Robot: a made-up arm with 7 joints. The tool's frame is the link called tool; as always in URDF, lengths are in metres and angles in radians. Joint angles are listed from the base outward. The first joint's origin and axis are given. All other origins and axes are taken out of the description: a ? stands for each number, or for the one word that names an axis. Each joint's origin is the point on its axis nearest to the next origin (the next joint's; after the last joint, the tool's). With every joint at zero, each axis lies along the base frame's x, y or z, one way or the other. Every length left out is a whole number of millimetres.
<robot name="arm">
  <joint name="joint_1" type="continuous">
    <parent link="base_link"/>
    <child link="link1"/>
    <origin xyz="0 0.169 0"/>
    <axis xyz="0 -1 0"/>
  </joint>
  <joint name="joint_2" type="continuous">
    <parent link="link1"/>
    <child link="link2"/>
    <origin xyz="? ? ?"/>
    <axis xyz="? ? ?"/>
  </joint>
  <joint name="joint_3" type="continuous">
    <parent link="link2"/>
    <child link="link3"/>
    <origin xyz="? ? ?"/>
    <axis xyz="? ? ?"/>
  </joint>
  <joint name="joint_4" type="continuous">
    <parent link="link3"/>
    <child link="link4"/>
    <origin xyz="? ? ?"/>
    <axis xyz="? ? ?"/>
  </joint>
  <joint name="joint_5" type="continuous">
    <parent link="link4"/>
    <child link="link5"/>
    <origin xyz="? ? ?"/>
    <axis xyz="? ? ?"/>
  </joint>
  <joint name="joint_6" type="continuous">
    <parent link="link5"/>
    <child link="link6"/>
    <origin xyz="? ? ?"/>
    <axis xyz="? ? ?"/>
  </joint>
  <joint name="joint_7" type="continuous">
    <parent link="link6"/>
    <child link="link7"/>
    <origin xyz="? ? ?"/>
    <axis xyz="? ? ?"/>
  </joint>
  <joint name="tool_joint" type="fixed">
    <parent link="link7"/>
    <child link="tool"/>
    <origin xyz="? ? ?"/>
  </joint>
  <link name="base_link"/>
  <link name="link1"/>
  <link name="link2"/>
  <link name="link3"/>
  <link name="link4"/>
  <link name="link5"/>
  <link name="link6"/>
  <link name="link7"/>
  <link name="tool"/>
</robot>
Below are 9 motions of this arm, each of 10 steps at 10 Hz.
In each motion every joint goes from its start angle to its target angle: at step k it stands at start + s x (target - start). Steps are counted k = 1, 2, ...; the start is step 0. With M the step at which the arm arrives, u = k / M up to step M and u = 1 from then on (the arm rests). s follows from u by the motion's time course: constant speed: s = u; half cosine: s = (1 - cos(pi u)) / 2; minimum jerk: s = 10 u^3 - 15 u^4 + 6 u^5.
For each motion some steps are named. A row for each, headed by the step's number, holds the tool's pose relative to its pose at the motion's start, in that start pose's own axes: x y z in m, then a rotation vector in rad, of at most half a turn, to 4 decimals.
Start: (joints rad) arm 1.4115 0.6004 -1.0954 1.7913 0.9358 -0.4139 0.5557
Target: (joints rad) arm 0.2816 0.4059 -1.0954 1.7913 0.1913 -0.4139 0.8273
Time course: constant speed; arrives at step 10
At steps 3, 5, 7, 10:
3: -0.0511 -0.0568 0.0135 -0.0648 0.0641 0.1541
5: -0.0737 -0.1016 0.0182 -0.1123 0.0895 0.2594
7: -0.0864 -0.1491 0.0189 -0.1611 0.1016 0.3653
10: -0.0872 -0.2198 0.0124 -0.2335 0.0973 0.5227

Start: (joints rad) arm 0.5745 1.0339 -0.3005 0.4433 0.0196 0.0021 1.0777
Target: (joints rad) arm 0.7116 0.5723 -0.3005 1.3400 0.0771 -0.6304 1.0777
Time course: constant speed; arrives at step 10
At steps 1, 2, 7, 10:
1: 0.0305 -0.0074 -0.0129 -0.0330 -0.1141 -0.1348
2: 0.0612 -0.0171 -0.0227 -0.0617 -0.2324 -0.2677
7: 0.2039 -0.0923 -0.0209 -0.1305 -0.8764 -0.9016
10: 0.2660 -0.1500 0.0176 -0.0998 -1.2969 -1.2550

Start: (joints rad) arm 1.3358 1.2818 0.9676 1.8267 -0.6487 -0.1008 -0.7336
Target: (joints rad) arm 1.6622 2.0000 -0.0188 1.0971 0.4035 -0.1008 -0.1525
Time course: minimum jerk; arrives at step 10
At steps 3, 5, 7, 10:
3: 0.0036 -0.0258 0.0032 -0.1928 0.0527 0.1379
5: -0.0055 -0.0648 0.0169 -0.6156 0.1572 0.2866
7: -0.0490 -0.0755 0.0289 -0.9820 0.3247 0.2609
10: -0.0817 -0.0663 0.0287 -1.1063 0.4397 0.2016

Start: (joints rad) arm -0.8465 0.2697 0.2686 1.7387 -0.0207 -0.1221 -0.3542
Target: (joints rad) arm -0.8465 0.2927 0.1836 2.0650 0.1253 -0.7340 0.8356
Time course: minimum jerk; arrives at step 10
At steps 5, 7, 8, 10:
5: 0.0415 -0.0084 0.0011 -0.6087 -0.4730 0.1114
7: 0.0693 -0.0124 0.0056 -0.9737 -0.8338 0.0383
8: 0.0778 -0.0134 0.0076 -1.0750 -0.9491 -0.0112
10: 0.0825 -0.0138 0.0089 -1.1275 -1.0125 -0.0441

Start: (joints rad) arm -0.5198 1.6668 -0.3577 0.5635 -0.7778 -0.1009 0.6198
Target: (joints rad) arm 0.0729 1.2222 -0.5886 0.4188 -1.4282 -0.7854 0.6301
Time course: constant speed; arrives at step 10
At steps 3, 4, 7, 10:
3: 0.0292 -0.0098 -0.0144 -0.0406 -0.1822 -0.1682
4: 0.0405 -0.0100 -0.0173 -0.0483 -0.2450 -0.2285
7: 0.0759 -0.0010 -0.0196 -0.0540 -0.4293 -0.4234
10: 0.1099 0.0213 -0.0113 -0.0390 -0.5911 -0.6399

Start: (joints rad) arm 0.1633 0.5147 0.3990 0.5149 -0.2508 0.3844 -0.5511
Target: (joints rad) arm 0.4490 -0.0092 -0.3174 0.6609 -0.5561 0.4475 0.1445
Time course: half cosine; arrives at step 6
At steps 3, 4, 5, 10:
3: 0.0571 -0.0857 0.1130 -0.5494 -0.3585 -0.2580
4: 0.0828 -0.1108 0.1850 -0.7817 -0.5639 -0.4069
5: 0.0977 -0.1203 0.2423 -0.9244 -0.7243 -0.5277
10: 0.1020 -0.1218 0.2639 -0.9698 -0.7849 -0.5747

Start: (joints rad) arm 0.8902 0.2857 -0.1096 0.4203 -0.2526 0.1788 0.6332
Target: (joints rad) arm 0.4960 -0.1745 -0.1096 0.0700 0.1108 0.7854 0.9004
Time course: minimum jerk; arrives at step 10
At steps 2, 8, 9, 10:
2: -0.0093 -0.0119 -0.0087 -0.0575 0.0417 0.0549
8: -0.1441 -0.2345 -0.0538 -0.9019 0.7543 0.9221
9: -0.1501 -0.2481 -0.0513 -0.9452 0.7976 0.9729
10: -0.1511 -0.2505 -0.0508 -0.9527 0.8051 0.9817

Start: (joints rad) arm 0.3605 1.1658 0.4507 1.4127 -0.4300 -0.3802 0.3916
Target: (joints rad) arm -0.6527 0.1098 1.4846 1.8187 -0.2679 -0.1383 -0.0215
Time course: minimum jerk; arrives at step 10
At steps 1, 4, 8, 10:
1: -0.0001 -0.0018 0.0006 0.0050 0.0018 0.0095
4: -0.0099 -0.0645 0.0463 0.1607 0.1920 0.3059
8: -0.0115 -0.0991 0.2508 0.3074 1.0287 0.2760
10: -0.0065 -0.0906 0.2710 0.3081 1.1075 0.2162

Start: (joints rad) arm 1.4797 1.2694 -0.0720 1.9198 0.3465 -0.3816 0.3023
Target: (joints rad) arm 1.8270 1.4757 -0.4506 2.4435 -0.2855 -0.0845 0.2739
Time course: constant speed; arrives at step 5
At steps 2, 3, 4, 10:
2: 0.0500 -0.0144 -0.0219 -0.1885 -0.0145 -0.2893
3: 0.0740 -0.0245 -0.0270 -0.2522 -0.0236 -0.4419
4: 0.0970 -0.0360 -0.0285 -0.2952 -0.0354 -0.5957
10: 0.1188 -0.0483 -0.0269 -0.3175 -0.0511 -0.7481

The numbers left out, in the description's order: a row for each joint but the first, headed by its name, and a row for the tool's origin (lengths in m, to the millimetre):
joint_2: xyz 0 0 0, axis 1 0 0
joint_3: xyz 0 0 -0.163, axis 0 0 1
joint_4: xyz 0 0 0, axis 0 -1 0
joint_5: xyz 0 0 -0.25, axis 0 0 1
joint_6: xyz 0 0 0, axis 0 1 0
joint_7: xyz 0 0 0, axis -1 0 0
tool: xyz 0 0 0

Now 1 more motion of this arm.
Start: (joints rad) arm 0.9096 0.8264 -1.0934 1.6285 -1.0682 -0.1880 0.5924
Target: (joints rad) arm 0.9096 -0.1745 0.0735 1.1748 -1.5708 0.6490 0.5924
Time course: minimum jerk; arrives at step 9
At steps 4, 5, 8, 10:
4: -0.0641 0.0612 0.0187 0.2982 0.5306 0.4455
5: -0.0900 0.0678 0.0264 0.3625 0.7263 0.7811
8: -0.1052 0.0506 0.0079 0.2211 0.9125 1.4698
10: -0.1047 0.0499 0.0065 0.2109 0.9143 1.4897

